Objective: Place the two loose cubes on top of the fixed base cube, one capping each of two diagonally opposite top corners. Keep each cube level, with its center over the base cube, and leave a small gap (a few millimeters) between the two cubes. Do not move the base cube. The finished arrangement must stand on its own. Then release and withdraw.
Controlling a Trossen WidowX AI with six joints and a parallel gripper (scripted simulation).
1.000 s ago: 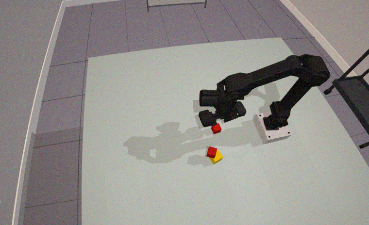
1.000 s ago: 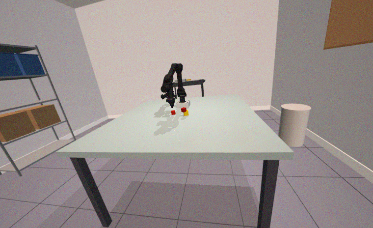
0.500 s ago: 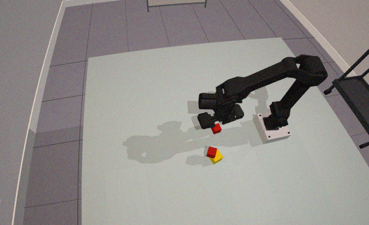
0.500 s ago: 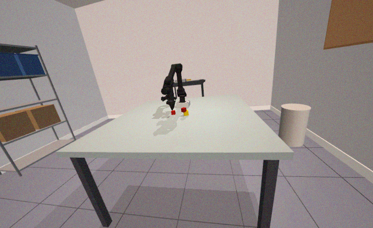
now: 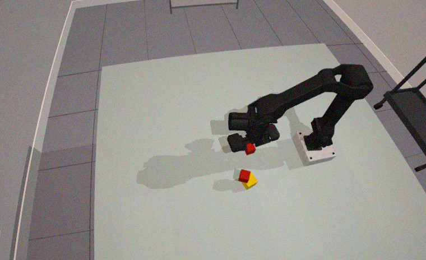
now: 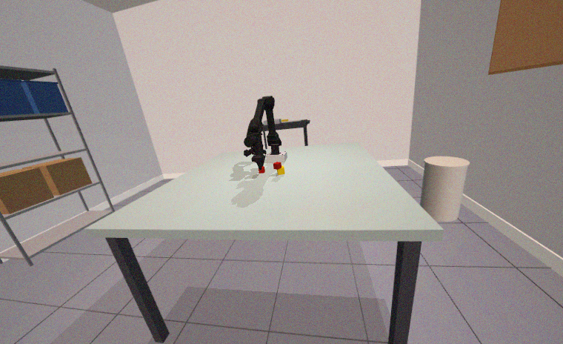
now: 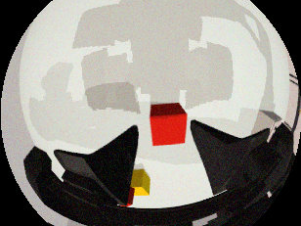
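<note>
Now: gripper tip 40 mm short of the red cube, 120 mm to the right of it and 30 mm below it. From my gripper tip the other things lie so: yellow base cube: 20 mm ahead, 130 mm to the left.
</note>
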